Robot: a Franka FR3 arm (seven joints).
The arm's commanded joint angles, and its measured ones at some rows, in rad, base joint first. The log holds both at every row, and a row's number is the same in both.
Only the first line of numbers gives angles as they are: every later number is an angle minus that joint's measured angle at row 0.
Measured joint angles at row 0: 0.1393, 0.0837, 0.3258, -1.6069, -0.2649, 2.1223, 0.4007
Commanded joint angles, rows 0 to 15: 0.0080, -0.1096, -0.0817, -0.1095, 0.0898, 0.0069, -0.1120; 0.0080, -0.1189, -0.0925, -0.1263, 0.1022, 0.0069, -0.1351; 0.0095, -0.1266, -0.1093, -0.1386, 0.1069, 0.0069, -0.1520; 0.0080, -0.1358, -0.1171, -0.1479, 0.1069, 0.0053, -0.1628; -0.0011, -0.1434, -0.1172, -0.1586, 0.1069, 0.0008, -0.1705; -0.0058, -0.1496, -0.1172, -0.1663, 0.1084, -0.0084, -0.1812; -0.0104, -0.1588, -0.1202, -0.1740, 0.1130, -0.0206, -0.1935; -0.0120, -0.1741, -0.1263, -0.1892, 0.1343, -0.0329, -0.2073; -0.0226, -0.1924, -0.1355, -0.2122, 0.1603, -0.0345, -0.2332; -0.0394, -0.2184, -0.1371, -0.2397, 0.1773, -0.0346, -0.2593; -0.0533, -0.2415, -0.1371, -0.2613, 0.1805, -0.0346, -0.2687; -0.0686, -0.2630, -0.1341, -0.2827, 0.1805, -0.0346, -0.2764; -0.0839, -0.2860, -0.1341, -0.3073, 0.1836, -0.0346, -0.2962; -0.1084, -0.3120, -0.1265, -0.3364, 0.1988, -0.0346, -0.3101; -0.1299, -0.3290, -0.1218, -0.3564, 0.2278, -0.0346, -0.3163; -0.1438, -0.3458, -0.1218, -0.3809, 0.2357, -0.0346, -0.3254
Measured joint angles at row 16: -0.0823, -0.2357, -0.1387, -0.2753, 0.1738, -0.0424, -0.2768
